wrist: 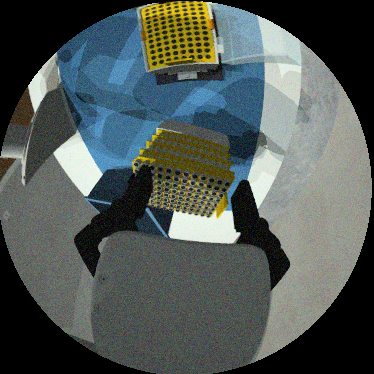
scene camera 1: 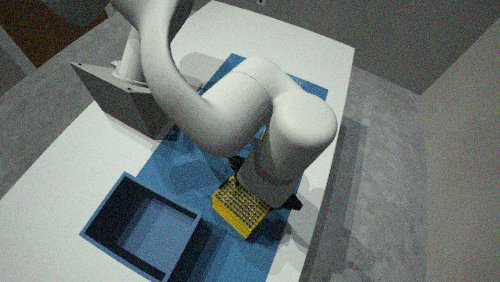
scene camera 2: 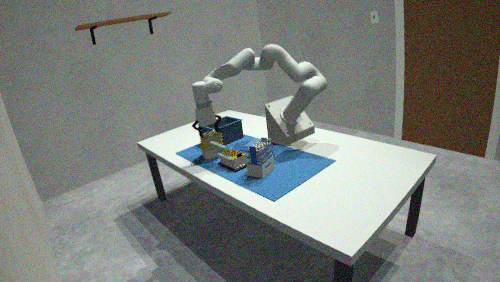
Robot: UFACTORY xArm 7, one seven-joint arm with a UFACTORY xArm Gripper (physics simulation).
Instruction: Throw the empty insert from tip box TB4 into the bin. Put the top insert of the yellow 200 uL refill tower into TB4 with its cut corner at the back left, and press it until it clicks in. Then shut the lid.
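The yellow refill tower [scene camera 1: 240, 207] [scene camera 2: 212, 146] [wrist: 185, 192] stands on the blue mat, with stacked inserts full of tips at its top. My gripper [scene camera 2: 209, 131] [wrist: 194, 182] is open and empty, its fingers spread at either side of the tower's top. The left finger overlaps the tower's left edge in the wrist view; the right one stands a little clear of it. TB4 [scene camera 2: 235, 162] stands beside the tower, lid open, with a yellow insert [scene camera 2: 231, 153] [wrist: 179, 37] with empty holes seated in it. Its clear lid [wrist: 245, 40] extends to the right in the wrist view. The top insert's cut corner cannot be made out.
The blue bin [scene camera 1: 112, 210] [scene camera 2: 231, 131] [wrist: 110, 184] stands next to the yellow tower. A blue and white tower [scene camera 2: 261, 162] stands on the mat [scene camera 2: 300, 165] on the other side of TB4. The arm's slanted mount [scene camera 1: 112, 97] [scene camera 2: 272, 125] [wrist: 47, 127] stands behind the mat.
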